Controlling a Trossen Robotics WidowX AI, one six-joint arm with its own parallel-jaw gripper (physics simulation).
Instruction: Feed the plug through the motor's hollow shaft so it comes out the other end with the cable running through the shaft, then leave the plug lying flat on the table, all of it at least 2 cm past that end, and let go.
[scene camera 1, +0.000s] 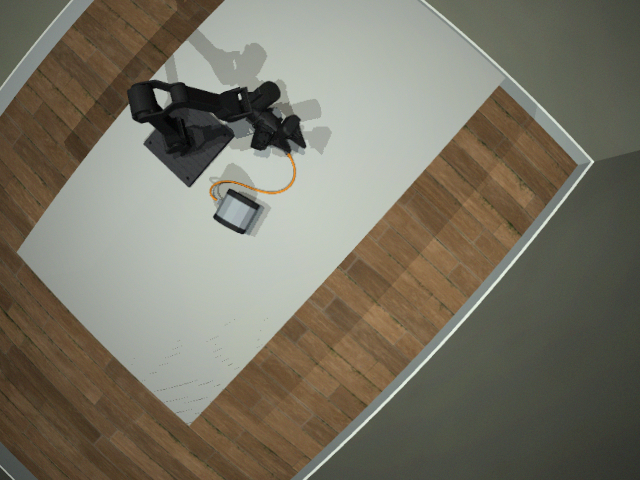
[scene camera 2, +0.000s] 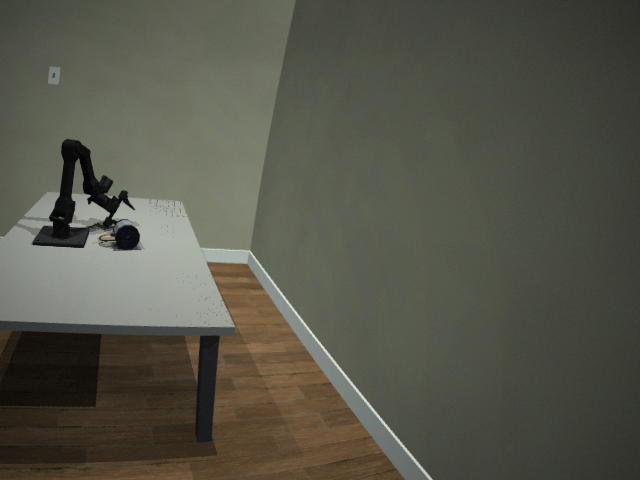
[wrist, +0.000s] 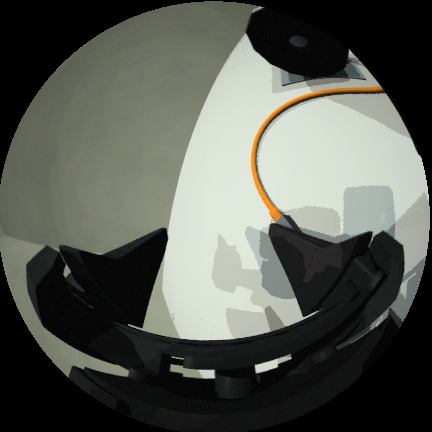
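Where they show: gripper, fingertip midpoint: (scene camera 1: 297, 149) (scene camera 2: 130, 218) (wrist: 218, 231); arm's base, link origin: (scene camera 1: 181, 143) (scene camera 2: 60, 235).
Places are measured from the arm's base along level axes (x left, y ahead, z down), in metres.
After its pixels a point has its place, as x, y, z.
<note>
The motor (scene camera 1: 237, 211) @[-0.013, 0.299, -0.085] (scene camera 2: 127, 235) @[-0.070, 0.296, -0.047] (wrist: 300, 57) lies on its side on the table, a silver body with black ends. In the wrist view one black end face shows a small grey round spot at its centre. An orange cable (scene camera 1: 268, 192) @[0.082, 0.307, 0.010] (wrist: 254, 155) @[0.161, 0.331, 0.012] curves from beside the motor to the dark plug (wrist: 286, 221) @[0.204, 0.259, 0.002]. Part of the plug shows behind the tip of the right-hand finger in the wrist view; the rest is hidden. My gripper (scene camera 1: 296, 148) @[0.233, 0.287, -0.035] (scene camera 2: 120, 216) @[0.233, 0.287, -0.035] (wrist: 218, 231) @[0.233, 0.287, -0.035] is open, with nothing between its fingers. The plug is outside the gap, at the right-hand finger.
The arm's square black base plate (scene camera 1: 189, 175) @[-0.053, 0.093, 0.000] (scene camera 2: 61, 237) @[-0.030, 0.010, -0.004] stands on the pale table (scene camera 1: 155, 289) @[-0.395, 0.259, 0.016] (scene camera 2: 118, 289) @[-0.446, 0.294, 0.016], near the motor. The table's long edge (scene camera 1: 354, 251) @[0.140, 0.609, 0.016] runs beyond the motor, with wooden floor below. The arm casts shadows around the gripper.
</note>
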